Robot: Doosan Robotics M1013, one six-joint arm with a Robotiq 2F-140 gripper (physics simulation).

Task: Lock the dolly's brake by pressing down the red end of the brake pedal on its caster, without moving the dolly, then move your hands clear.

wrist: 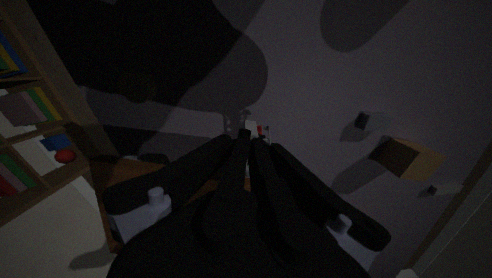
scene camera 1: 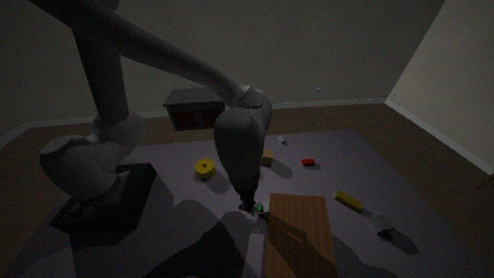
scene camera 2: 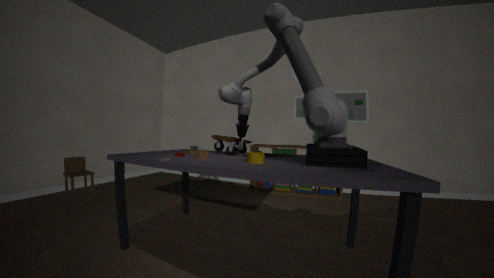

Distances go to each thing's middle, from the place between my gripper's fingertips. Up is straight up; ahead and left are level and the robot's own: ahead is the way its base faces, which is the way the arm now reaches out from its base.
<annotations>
I see the wooden block [wrist: 408,160] 300 mm to the left of my hand, 170 mm ahead of it and 50 mm below it.
</annotations>
